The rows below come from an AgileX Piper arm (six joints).
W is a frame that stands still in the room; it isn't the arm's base.
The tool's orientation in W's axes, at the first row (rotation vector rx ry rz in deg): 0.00, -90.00, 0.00
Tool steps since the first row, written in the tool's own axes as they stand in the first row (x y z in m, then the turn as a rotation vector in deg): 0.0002, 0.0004, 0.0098, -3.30, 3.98, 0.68; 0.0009, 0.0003, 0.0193, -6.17, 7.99, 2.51; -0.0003, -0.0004, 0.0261, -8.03, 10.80, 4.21; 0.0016, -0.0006, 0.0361, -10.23, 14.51, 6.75; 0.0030, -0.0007, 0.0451, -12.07, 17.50, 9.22; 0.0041, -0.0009, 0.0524, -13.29, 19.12, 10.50; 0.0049, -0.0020, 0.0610, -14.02, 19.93, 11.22; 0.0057, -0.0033, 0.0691, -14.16, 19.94, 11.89; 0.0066, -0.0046, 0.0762, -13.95, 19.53, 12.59; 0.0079, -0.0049, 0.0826, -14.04, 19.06, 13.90
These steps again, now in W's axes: -0.0098, 0.0004, 0.0002, -0.68, 3.98, -3.30; -0.0193, 0.0003, 0.0009, -2.51, 7.99, -6.17; -0.0261, -0.0004, -0.0003, -4.21, 10.80, -8.03; -0.0361, -0.0006, 0.0016, -6.75, 14.51, -10.23; -0.0451, -0.0007, 0.0030, -9.22, 17.50, -12.07; -0.0524, -0.0009, 0.0041, -10.50, 19.12, -13.29; -0.0610, -0.0020, 0.0049, -11.22, 19.93, -14.02; -0.0691, -0.0033, 0.0057, -11.89, 19.94, -14.16; -0.0762, -0.0046, 0.0066, -12.59, 19.53, -13.95; -0.0826, -0.0049, 0.0079, -13.90, 19.06, -14.04
